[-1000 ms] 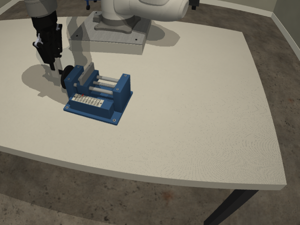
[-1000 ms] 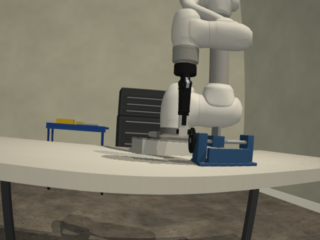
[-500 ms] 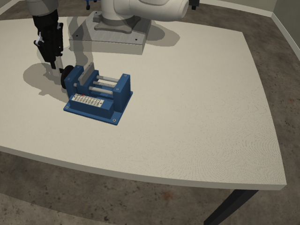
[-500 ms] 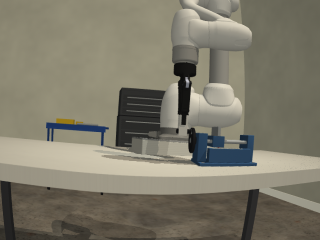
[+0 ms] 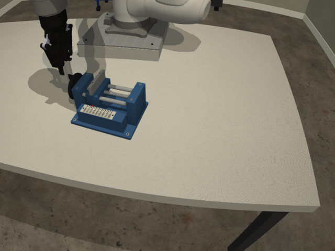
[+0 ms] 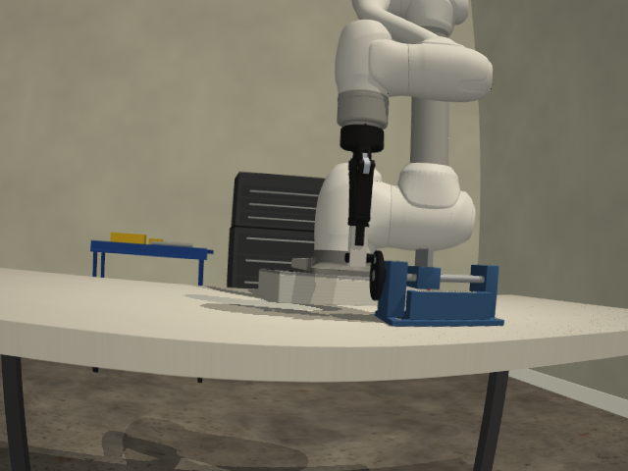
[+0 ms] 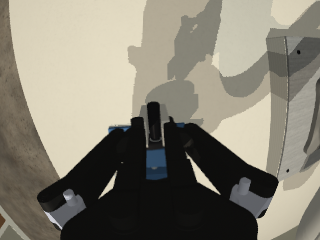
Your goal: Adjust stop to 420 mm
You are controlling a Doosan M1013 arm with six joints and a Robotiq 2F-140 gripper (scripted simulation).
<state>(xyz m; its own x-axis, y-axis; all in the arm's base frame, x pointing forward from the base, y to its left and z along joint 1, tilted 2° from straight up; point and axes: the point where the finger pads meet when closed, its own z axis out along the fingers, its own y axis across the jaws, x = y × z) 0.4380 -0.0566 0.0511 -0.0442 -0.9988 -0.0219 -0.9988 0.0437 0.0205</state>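
My gripper is now 110 mm to the right of the stop block, 30 mm above it and 20 mm short of it. The rest, counted from my hand: black handwheel: 30 mm below, 20 mm to the left.
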